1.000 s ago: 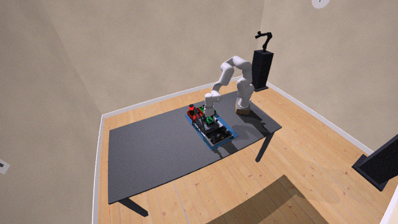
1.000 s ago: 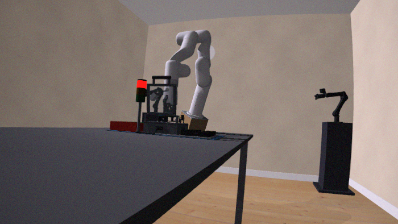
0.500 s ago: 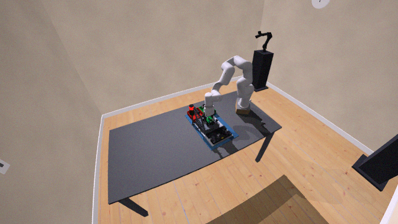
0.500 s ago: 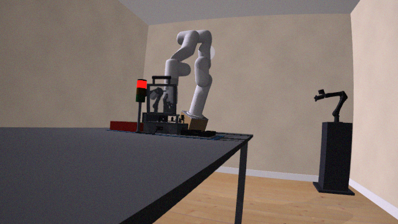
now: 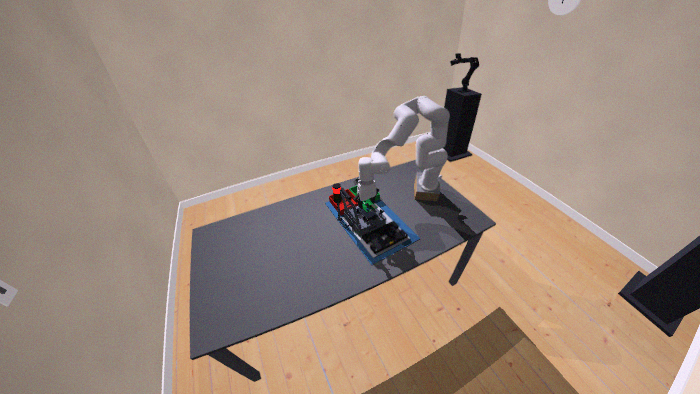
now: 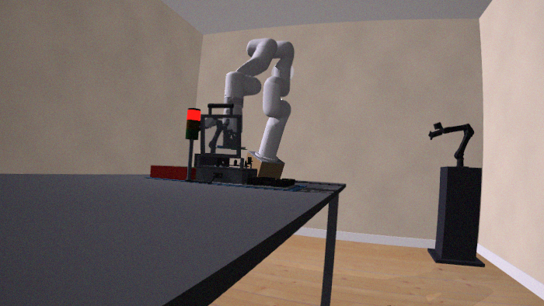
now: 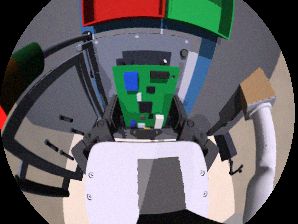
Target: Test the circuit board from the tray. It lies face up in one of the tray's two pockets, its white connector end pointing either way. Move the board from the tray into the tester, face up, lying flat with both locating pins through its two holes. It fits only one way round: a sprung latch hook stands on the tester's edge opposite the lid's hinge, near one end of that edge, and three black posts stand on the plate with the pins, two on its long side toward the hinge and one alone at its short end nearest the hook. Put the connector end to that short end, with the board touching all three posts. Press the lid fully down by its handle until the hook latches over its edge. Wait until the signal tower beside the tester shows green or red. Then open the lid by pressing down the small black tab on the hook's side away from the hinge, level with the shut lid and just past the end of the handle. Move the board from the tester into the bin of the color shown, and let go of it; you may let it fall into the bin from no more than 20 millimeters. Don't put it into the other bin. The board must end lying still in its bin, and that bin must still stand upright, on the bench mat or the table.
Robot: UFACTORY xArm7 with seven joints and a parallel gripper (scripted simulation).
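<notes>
The red bin is 60 mm ahead of my hand, 190 mm to the right of it and 130 mm below it. Also, from my hand: green circuit board 10 mm below; then tester plate 10 mm to the left, 70 mm below; then clear lid 110 mm ahead, 10 mm to the left, 40 mm above.
</notes>
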